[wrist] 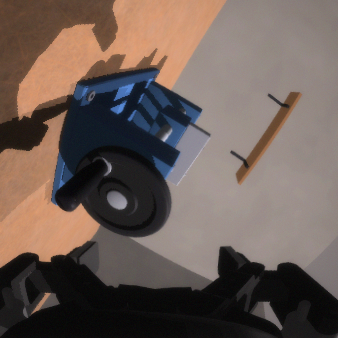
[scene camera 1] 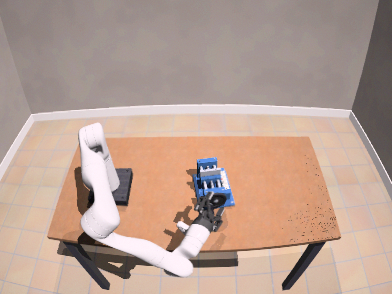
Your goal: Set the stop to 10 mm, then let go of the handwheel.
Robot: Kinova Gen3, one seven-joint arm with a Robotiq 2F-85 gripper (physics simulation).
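Frame: origin at the arm's base, x ahead, y left, z up, level; metres.
Where they show: gripper, between the fingertips: (wrist: 157,258) (scene camera 1: 217,200); arm's base, origin of its link: (scene camera 1: 110,183).
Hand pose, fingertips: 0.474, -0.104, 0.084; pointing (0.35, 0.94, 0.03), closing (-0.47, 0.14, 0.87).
Things, the pixels of their top centre, and the offset from my fingertips, as dx, dy, dz. "spot": a spot on its surface instead. Level surfaces: height alone.
- light grey stop plate, centre of its top: (wrist: 191,164) (scene camera 1: 211,169) -0.031, +0.157, +0.001
- white scale strip, a spot on its surface: (scene camera 1: 224,179) spot: +0.024, +0.166, -0.066
- black handwheel, a spot on its surface: (wrist: 156,202) spot: -0.024, +0.028, -0.020
- wooden table, height of its surface: dz -0.123
A blue stop unit (scene camera 1: 227,195) (wrist: 100,127) stands on the table, with a light grey stop plate (scene camera 1: 210,172) (wrist: 192,152) across its rods. A white scale strip (scene camera 1: 224,179) runs along its right side in the scene view; its marks are too small to read. The black handwheel (scene camera 1: 218,200) (wrist: 156,202) is on the near end, and its crank handle (wrist: 80,186) points to the lower left in the wrist view. My gripper (scene camera 1: 213,205) (wrist: 157,258) is open and empty, close in front of the wheel. In the wrist view the handle lies up and left of the fingertips.
The wooden table (scene camera 1: 272,180) carries the unit near its middle. The black arm base plate (scene camera 1: 124,190) is at the left. My white arm (scene camera 1: 145,250) reaches along the table's front edge. A wooden bar with two dark pegs (wrist: 270,137) shows beyond the unit in the wrist view.
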